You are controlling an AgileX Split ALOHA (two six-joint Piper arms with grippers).
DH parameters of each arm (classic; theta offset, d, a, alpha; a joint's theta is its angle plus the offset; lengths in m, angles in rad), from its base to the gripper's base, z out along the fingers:
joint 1: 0 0.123 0 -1.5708
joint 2: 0.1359 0 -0.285 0
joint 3: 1.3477 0 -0.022 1.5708
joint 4: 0 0.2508 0 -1.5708
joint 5: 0 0 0.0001 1.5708
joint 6: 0 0.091 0 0
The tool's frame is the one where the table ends.
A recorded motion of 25 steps. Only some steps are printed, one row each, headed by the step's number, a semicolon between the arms.
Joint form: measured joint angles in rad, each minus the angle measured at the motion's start. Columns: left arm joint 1, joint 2, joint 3, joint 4, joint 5, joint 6; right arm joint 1, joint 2, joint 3, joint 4, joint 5, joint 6.
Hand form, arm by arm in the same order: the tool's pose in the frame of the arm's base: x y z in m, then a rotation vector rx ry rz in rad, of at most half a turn. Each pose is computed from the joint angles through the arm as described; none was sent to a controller.
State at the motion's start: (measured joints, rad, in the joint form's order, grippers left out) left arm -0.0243 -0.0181 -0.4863 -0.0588 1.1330 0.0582; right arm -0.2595 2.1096 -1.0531 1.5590 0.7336 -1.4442
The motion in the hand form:
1: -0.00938 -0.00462 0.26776 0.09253 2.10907 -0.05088; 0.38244 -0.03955 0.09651 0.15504 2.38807 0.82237
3: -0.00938 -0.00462 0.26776 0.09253 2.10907 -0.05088; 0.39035 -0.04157 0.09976 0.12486 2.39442 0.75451
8: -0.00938 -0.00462 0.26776 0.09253 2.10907 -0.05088; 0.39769 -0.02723 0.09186 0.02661 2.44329 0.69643
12: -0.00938 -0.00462 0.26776 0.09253 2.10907 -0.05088; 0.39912 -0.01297 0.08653 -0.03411 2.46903 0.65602
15: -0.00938 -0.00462 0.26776 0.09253 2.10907 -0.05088; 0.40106 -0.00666 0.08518 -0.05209 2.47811 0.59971
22: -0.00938 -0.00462 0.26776 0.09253 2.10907 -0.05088; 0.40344 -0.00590 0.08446 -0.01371 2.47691 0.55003
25: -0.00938 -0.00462 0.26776 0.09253 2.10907 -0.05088; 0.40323 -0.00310 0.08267 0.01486 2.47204 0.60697
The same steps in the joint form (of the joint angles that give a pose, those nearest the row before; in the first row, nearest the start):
1: 0.0000 0.0000 0.0000 0.0000 0.0000 0.0000; 0.0011 0.0009 -0.0160 -0.0124 -0.0218 0.0038
3: 0.0000 0.0000 0.0000 0.0000 0.0000 0.0000; 0.0094 0.0030 -0.0505 -0.0431 -0.0660 0.0129
8: 0.0000 0.0000 0.0000 0.0000 0.0000 0.0000; 0.0593 0.0306 -0.0834 -0.1038 -0.1166 0.0220
12: 0.0000 0.0000 0.0000 0.0000 0.0000 0.0000; 0.1038 0.0399 -0.0845 -0.1154 -0.1596 0.0103
15: 0.0000 0.0000 0.0000 0.0000 0.0000 0.0000; 0.1302 0.0399 -0.0857 -0.1131 -0.2116 0.0024
22: 0.0000 0.0000 0.0000 0.0000 0.0000 0.0000; 0.1429 0.0399 -0.0859 -0.0836 -0.2640 -0.0006
25: 0.0000 0.0000 0.0000 0.0000 0.0000 0.0000; 0.1429 0.0484 -0.0859 -0.0590 -0.2306 0.0078

